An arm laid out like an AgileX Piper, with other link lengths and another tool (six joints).
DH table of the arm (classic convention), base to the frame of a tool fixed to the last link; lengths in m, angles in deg. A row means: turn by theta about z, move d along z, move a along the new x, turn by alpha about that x. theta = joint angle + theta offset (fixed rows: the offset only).
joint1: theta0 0  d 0.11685  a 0  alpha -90
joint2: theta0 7.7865  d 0  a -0.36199  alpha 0
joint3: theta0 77.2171  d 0  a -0.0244  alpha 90
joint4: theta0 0  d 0.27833  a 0  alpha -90
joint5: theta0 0  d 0  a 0  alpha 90
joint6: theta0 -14  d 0.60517  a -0.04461  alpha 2.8
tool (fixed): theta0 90  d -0.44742  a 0  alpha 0
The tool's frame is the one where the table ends.
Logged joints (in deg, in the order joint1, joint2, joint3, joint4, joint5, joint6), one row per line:
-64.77, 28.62, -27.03, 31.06, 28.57, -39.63
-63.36, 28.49, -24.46, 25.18, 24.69, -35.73
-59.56, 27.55, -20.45, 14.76, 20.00, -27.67
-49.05, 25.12, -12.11, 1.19, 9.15, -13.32
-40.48, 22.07, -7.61, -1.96, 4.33, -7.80
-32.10, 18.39, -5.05, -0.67, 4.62, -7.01
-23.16, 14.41, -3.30, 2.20, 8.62, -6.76
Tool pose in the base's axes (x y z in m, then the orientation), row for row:
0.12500, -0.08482, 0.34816, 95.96, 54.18, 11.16
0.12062, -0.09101, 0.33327, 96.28, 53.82, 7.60
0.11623, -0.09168, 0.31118, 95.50, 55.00, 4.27
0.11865, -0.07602, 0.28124, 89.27, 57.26, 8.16
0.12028, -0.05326, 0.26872, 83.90, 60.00, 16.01
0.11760, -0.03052, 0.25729, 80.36, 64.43, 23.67
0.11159, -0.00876, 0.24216, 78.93, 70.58, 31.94
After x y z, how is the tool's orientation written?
As a rotation vector, in degrees.
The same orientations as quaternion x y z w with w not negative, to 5 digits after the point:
0.71297, 0.40255, 0.08292, 0.56811
0.71578, 0.40011, 0.05650, 0.56954
0.71056, 0.40922, 0.03177, 0.57151
0.67188, 0.43096, 0.06141, 0.59924
0.63503, 0.45414, 0.12118, 0.61303
0.60600, 0.48587, 0.17850, 0.60401
0.58673, 0.52466, 0.23743, 0.56930

